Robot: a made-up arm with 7 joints.
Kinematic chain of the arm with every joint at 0, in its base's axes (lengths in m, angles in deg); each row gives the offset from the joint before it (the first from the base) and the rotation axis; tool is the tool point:
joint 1: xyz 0 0 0.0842 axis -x
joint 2: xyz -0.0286 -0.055 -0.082 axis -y
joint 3: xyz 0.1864 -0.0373 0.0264 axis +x
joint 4: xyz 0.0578 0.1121 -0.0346 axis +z
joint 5: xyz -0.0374 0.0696 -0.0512 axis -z
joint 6: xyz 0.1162 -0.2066 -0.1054 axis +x
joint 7: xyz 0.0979 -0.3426 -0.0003 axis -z
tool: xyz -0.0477 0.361 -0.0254
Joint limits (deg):
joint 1: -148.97..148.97
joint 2: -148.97..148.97
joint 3: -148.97..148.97
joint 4: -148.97..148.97
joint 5: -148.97..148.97
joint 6: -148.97..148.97
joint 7: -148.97..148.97
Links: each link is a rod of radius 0.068 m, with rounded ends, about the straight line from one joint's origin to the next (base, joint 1, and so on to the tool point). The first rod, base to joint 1, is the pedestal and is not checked.
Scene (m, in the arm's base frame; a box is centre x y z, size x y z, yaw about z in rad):
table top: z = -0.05
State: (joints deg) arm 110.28 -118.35 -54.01 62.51 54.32 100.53 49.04
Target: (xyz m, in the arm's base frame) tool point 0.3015 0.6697 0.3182
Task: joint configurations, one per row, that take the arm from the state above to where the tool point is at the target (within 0.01 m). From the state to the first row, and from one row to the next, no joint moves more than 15 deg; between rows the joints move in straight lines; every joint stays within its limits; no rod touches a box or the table.
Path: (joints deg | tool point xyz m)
1: 119.95 -107.55 -60.49 52.86 67.78 90.32 62.61 | -0.1908 -0.3535 0.8244
2: 129.62 -96.75 -66.98 43.21 81.24 80.11 76.18 | 0.1285 -0.0544 0.9203
3: 139.30 -85.94 -73.46 33.55 94.70 69.90 89.75 | 0.3464 0.3521 0.7297
4: 148.97 -75.14 -79.95 23.90 108.16 59.69 103.33 | 0.3015 0.6697 0.3181

